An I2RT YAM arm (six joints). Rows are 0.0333 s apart.
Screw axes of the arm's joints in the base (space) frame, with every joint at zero. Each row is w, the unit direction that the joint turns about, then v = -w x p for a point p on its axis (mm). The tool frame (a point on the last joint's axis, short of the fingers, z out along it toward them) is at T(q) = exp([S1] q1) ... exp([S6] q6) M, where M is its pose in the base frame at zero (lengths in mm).
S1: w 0 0 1 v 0.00 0.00 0.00
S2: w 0 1 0 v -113.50 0.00 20.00
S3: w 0 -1 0 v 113.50 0.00 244.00
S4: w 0 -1 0 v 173.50 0.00 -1.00
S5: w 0 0 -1 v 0.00 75.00 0.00
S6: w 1 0 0 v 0.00 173.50 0.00
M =
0 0 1 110.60
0 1 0 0.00
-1 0 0 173.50
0 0 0 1
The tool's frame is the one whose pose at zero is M.
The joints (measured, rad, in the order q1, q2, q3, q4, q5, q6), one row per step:
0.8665, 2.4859, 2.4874, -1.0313, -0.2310, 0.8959
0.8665, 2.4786, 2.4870, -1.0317, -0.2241, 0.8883
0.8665, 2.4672, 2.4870, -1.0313, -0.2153, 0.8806
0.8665, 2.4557, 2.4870, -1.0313, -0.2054, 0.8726
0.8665, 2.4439, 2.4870, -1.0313, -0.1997, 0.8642
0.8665, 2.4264, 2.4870, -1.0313, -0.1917, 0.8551
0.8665, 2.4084, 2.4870, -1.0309, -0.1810, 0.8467
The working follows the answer.
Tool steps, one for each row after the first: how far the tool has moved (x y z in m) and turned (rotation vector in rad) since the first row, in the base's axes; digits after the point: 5 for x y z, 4 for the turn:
-0.00045, -0.00089, 0.00353, 0.0000, -0.0127, 0.0028
-0.00116, -0.00221, 0.00929, 0.0028, -0.0302, 0.0045
-0.00192, -0.00363, 0.01506, 0.0047, -0.0483, 0.0058
-0.00287, -0.00506, 0.02099, 0.0090, -0.0641, 0.0095
-0.00437, -0.00726, 0.02974, 0.0162, -0.0854, 0.0124
-0.00593, -0.00967, 0.03872, 0.0225, -0.1087, 0.0129

Tool pose at each row, in the base's axes (x y z in m, rotation vector in rad; rounded; the steps above come from the unrounded poses):
0.33704, 0.40926, 0.24169, -0.0499, 2.8587, 0.8223
0.33659, 0.40837, 0.24522, -0.0589, 2.8474, 0.8195
0.33588, 0.40706, 0.25098, -0.0679, 2.8302, 0.8193
0.33512, 0.40563, 0.25675, -0.0765, 2.8128, 0.8175
0.33417, 0.40421, 0.26268, -0.0872, 2.7969, 0.8201
0.33266, 0.40200, 0.27144, -0.0984, 2.7744, 0.8250
0.33111, 0.39959, 0.28041, -0.1070, 2.7500, 0.8276

